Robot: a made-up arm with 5 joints. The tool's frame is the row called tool. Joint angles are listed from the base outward.
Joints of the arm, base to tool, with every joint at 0 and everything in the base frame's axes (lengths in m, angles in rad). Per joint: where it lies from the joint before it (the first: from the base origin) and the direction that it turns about. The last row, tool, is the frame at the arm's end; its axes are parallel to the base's.
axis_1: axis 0 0 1 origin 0 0 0.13
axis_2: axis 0 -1 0 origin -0.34 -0.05 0.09
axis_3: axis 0 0 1 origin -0.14 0.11 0
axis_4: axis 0 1 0 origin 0.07 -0.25 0
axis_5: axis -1 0 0 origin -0.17 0.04 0.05
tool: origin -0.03 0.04 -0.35
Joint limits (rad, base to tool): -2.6..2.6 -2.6..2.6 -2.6..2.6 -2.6..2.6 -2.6..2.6
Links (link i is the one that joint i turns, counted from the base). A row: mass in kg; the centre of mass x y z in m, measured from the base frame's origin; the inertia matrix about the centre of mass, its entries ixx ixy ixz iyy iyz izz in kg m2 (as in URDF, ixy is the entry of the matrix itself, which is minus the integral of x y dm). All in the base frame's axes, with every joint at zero. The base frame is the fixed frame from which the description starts. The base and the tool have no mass.
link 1: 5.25; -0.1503 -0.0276 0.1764; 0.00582 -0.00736 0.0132 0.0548 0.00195 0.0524
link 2: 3.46; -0.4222 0.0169 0.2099; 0.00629 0.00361 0 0.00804 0 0.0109
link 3: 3.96; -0.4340 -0.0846 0.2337; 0.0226 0.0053 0 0.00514 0 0.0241
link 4: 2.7; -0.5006 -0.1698 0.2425; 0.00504 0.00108 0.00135 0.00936 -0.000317 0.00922
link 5: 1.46; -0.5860 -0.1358 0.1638; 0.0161 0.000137 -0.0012 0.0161 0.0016 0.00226
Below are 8 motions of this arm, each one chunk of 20 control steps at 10 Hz.
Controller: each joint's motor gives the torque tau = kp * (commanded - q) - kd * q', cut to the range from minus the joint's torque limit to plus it. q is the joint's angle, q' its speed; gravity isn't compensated. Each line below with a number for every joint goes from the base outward.
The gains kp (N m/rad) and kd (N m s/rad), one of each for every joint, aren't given. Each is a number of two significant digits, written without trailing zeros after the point. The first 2 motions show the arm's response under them.
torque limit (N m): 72 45 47 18 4.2
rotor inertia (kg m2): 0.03 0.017 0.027 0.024 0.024
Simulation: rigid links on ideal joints. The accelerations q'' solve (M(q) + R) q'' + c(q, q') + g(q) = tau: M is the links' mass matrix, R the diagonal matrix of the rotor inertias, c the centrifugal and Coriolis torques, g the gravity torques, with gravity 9.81 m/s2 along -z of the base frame. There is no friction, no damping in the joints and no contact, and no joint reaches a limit. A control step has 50 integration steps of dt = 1/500 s. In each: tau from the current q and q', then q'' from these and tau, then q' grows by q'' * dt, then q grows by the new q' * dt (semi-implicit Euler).
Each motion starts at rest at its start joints. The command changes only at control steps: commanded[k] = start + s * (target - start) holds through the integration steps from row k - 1 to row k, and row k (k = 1, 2, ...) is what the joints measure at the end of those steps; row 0 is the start. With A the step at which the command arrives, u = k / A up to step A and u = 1 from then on. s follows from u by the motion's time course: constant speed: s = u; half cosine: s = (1 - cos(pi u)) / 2; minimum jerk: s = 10 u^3 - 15 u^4 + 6 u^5; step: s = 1 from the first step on.
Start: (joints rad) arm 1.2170 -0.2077 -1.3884 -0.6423 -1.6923
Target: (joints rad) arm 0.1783 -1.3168 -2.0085 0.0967 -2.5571
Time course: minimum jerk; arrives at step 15
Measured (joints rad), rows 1 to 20:
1: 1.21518 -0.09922 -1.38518 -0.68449 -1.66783
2: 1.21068 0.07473 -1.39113 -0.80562 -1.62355
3: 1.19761 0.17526 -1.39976 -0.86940 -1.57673
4: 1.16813 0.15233 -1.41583 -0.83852 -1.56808
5: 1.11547 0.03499 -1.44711 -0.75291 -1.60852
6: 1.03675 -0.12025 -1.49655 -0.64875 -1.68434
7: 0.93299 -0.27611 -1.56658 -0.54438 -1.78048
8: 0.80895 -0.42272 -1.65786 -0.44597 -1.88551
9: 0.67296 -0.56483 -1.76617 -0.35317 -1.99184
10: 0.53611 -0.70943 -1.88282 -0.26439 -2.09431
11: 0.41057 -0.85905 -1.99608 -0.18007 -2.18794
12: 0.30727 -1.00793 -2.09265 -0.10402 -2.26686
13: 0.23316 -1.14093 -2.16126 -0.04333 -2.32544
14: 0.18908 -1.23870 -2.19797 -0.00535 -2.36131
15: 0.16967 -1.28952 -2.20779 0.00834 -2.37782
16: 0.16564 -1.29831 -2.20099 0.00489 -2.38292
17: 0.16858 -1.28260 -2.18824 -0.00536 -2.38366
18: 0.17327 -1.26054 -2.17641 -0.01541 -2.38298
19: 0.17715 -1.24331 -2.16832 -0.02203 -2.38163
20: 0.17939 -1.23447 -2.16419 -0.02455 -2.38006
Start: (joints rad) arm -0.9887 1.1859 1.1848 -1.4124 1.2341
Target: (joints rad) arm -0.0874 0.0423 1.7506 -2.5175 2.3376
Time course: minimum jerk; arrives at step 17
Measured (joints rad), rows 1 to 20:
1: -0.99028 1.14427 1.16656 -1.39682 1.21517
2: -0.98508 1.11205 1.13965 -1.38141 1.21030
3: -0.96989 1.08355 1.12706 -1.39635 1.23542
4: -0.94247 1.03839 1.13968 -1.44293 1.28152
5: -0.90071 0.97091 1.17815 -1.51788 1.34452
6: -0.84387 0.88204 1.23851 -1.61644 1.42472
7: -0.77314 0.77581 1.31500 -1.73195 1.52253
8: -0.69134 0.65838 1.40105 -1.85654 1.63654
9: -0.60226 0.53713 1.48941 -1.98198 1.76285
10: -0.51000 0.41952 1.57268 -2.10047 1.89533
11: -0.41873 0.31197 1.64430 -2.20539 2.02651
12: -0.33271 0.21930 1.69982 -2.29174 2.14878
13: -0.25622 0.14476 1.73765 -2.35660 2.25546
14: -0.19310 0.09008 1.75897 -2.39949 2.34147
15: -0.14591 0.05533 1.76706 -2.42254 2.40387
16: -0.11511 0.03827 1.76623 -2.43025 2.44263
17: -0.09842 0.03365 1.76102 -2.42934 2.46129
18: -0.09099 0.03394 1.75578 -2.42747 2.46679
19: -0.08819 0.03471 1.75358 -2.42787 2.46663
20: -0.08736 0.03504 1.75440 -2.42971 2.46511
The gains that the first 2 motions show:
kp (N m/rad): 230 75 48 25 7
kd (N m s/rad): 39 6.8 5.2 1.7 1.2
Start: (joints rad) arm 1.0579 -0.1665 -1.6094 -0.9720 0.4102
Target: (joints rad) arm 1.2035 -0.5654 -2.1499 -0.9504 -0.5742
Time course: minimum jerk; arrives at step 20
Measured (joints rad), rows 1 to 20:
1: 1.05751 -0.05714 -1.61103 -0.99210 0.43460
2: 1.05739 0.13494 -1.62007 -1.05514 0.43328
3: 1.05905 0.26972 -1.62628 -1.09517 0.40112
4: 1.06311 0.29580 -1.63552 -1.09562 0.36360
5: 1.06875 0.24136 -1.65459 -1.07843 0.33681
6: 1.07528 0.16409 -1.68286 -1.06046 0.31200
7: 1.08274 0.10398 -1.71802 -1.05000 0.27144
8: 1.09162 0.06995 -1.75867 -1.04825 0.20859
9: 1.10223 0.05059 -1.80344 -1.05106 0.12863
10: 1.11441 0.03042 -1.85091 -1.05340 0.04025
11: 1.12760 0.00069 -1.89987 -1.05283 -0.04969
12: 1.14107 -0.03818 -1.94906 -1.04962 -0.13733
13: 1.15409 -0.08028 -1.99697 -1.04516 -0.22081
14: 1.16605 -0.11929 -2.04188 -1.04071 -0.29853
15: 1.17647 -0.15145 -2.08198 -1.03700 -0.36831
16: 1.18503 -0.17581 -2.11559 -1.03426 -0.42764
17: 1.19163 -0.19305 -2.14152 -1.03244 -0.47452
18: 1.19634 -0.20417 -2.15935 -1.03141 -0.50818
19: 1.19937 -0.21008 -2.16970 -1.03110 -0.52940
20: 1.20116 -0.21195 -2.17438 -1.03147 -0.54062

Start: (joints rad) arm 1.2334 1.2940 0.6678 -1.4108 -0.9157
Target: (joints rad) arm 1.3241 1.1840 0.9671 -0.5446 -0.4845
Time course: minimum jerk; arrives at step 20
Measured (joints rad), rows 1 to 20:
1: 1.22816 1.27498 0.60143 -1.35966 -0.96414
2: 1.23124 1.25820 0.51274 -1.27453 -1.03230
3: 1.23613 1.25275 0.45967 -1.23714 -1.07625
4: 1.23929 1.25416 0.45054 -1.22573 -1.08397
5: 1.24155 1.25475 0.46683 -1.20696 -1.06813
6: 1.24437 1.25149 0.49066 -1.16923 -1.04285
7: 1.24864 1.24537 0.51480 -1.11598 -1.01341
8: 1.25448 1.23801 0.53921 -1.05380 -0.97951
9: 1.26153 1.23030 0.56544 -0.98712 -0.94043
10: 1.26932 1.22249 0.59392 -0.91848 -0.89696
11: 1.27745 1.21469 0.62385 -0.84998 -0.85096
12: 1.28559 1.20712 0.65390 -0.78401 -0.80465
13: 1.29343 1.20003 0.68277 -0.72307 -0.76011
14: 1.30069 1.19370 0.70929 -0.66944 -0.71913
15: 1.30712 1.18833 0.73250 -0.62490 -0.68318
16: 1.31250 1.18406 0.75164 -0.59060 -0.65335
17: 1.31672 1.18094 0.76624 -0.56686 -0.63018
18: 1.31976 1.17893 0.77623 -0.55308 -0.61370
19: 1.32172 1.17787 0.78203 -0.54745 -0.60327
20: 1.32284 1.17746 0.78466 -0.54687 -0.59757

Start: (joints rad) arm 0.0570 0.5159 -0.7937 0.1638 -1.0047
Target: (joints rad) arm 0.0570 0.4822 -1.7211 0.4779 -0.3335
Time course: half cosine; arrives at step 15
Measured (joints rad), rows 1 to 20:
1: 0.06212 0.61508 -0.83910 0.12740 -0.96695
2: 0.06403 0.74588 -0.90779 0.01352 -0.87488
3: 0.06081 0.81354 -0.97108 -0.03092 -0.77807
4: 0.05790 0.81175 -1.02857 0.00828 -0.71358
5: 0.05701 0.77884 -1.08797 0.07693 -0.66912
6: 0.05769 0.75334 -1.15389 0.13316 -0.62533
7: 0.05900 0.74899 -1.22803 0.16795 -0.57105
8: 0.05972 0.75872 -1.30855 0.19139 -0.50541
9: 0.05917 0.76989 -1.39079 0.21515 -0.43493
10: 0.05755 0.77494 -1.46972 0.24392 -0.36704
11: 0.05558 0.77353 -1.54110 0.27548 -0.30643
12: 0.05387 0.76928 -1.60161 0.30473 -0.25530
13: 0.05268 0.76578 -1.64875 0.32741 -0.21460
14: 0.05193 0.76451 -1.68071 0.34160 -0.18492
15: 0.05147 0.76502 -1.69632 0.34723 -0.16676
16: 0.05179 0.76646 -1.69964 0.34750 -0.15752
17: 0.05318 0.76795 -1.69803 0.34708 -0.15276
18: 0.05494 0.76859 -1.69566 0.34756 -0.15028
19: 0.05641 0.76834 -1.69413 0.34845 -0.14912
20: 0.05728 0.76777 -1.69365 0.34909 -0.14873

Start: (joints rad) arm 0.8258 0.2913 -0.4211 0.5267 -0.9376
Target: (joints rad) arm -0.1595 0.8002 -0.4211 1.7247 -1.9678
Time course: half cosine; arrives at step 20
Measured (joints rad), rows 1 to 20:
1: 0.82711 0.40245 -0.44493 0.48284 -0.91492
2: 0.82311 0.52443 -0.50270 0.36214 -0.83170
3: 0.80443 0.59431 -0.54710 0.33100 -0.76644
4: 0.77400 0.61548 -0.56334 0.39146 -0.76223
5: 0.73499 0.61694 -0.56262 0.48825 -0.80305
6: 0.68812 0.62646 -0.55750 0.58297 -0.86500
7: 0.63317 0.65185 -0.55738 0.66738 -0.93170
8: 0.57010 0.68686 -0.56510 0.74946 -0.99808
9: 0.49991 0.72406 -0.57764 0.83730 -1.06689
10: 0.42473 0.76001 -0.59101 0.93266 -1.14140
11: 0.34717 0.79424 -0.60323 1.03275 -1.22200
12: 0.26962 0.82704 -0.61425 1.13357 -1.30681
13: 0.19411 0.85821 -0.62462 1.23170 -1.39332
14: 0.12239 0.88706 -0.63469 1.32441 -1.47912
15: 0.05608 0.91284 -0.64443 1.40934 -1.56196
16: -0.00327 0.93491 -0.65356 1.48424 -1.63959
17: -0.05427 0.95283 -0.66180 1.54692 -1.70965
18: -0.09570 0.96626 -0.66889 1.59541 -1.76980
19: -0.12660 0.97496 -0.67459 1.62808 -1.81782
20: -0.14628 0.97879 -0.67868 1.64378 -1.85181

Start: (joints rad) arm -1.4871 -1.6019 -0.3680 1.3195 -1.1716
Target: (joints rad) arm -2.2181 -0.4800 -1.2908 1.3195 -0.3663
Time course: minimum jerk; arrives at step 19
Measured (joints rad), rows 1 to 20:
1: -1.48802 -1.62258 -0.26214 1.38840 -1.21469
2: -1.48825 -1.66673 -0.13235 1.51616 -1.29048
3: -1.49704 -1.67495 -0.07363 1.57354 -1.36149
4: -1.51456 -1.63990 -0.08867 1.56059 -1.38240
5: -1.53921 -1.57754 -0.14433 1.53190 -1.35709
6: -1.57326 -1.49690 -0.21127 1.51728 -1.30884
7: -1.61774 -1.40037 -0.28081 1.51581 -1.25121
8: -1.67126 -1.28797 -0.35757 1.51640 -1.18663
9: -1.73150 -1.16036 -0.44722 1.51074 -1.11312
10: -1.79607 -1.01977 -0.55127 1.49552 -1.02921
11: -1.86271 -0.86994 -0.66735 1.47028 -0.93542
12: -1.92934 -0.71599 -0.79064 1.43570 -0.83401
13: -1.99407 -0.56456 -0.91452 1.39362 -0.72895
14: -2.05507 -0.42379 -1.03091 1.34764 -0.62625
15: -2.11034 -0.30271 -1.13170 1.30295 -0.53353
16: -2.15746 -0.20938 -1.21071 1.26522 -0.45809
17: -2.19398 -0.14837 -1.26508 1.23901 -0.40418
18: -2.21828 -0.11862 -1.29537 1.22648 -0.37161
19: -2.23058 -0.11319 -1.30523 1.22712 -0.35640
20: -2.23328 -0.12116 -1.30089 1.23794 -0.35272

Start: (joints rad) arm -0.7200 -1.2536 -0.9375 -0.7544 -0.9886
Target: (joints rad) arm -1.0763 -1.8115 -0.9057 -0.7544 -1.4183
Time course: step
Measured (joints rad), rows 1 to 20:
1: -0.84617 -1.45991 -0.78155 -0.97782 -1.04723
2: -0.96161 -1.67533 -0.71993 -0.89833 -1.15891
3: -1.02743 -1.81243 -0.73185 -0.76681 -1.29326
4: -1.05744 -1.88749 -0.74108 -0.71037 -1.38234
5: -1.06880 -1.91283 -0.73369 -0.70960 -1.41472
6: -1.07282 -1.90650 -0.72139 -0.73338 -1.41192
7: -1.07446 -1.88836 -0.71150 -0.76023 -1.39465
8: -1.07531 -1.87214 -0.70500 -0.77907 -1.37632
9: -1.07578 -1.86311 -0.70123 -0.78757 -1.36358
10: -1.07601 -1.86072 -0.69957 -0.78842 -1.35766
11: -1.07612 -1.86209 -0.69937 -0.78566 -1.35672
12: -1.07619 -1.86456 -0.69990 -0.78238 -1.35821
13: -1.07624 -1.86656 -0.70057 -0.78010 -1.36014
14: -1.07627 -1.86761 -0.70105 -0.77911 -1.36154
15: -1.07629 -1.86786 -0.70128 -0.77904 -1.36217
16: -1.07630 -1.86768 -0.70130 -0.77939 -1.36223
17: -1.07631 -1.86738 -0.70122 -0.77980 -1.36203
18: -1.07630 -1.86714 -0.70113 -0.78007 -1.36179
19: -1.07630 -1.86702 -0.70107 -0.78019 -1.36162
20: -1.07630 -1.86699 -0.70104 -0.78019 -1.36154

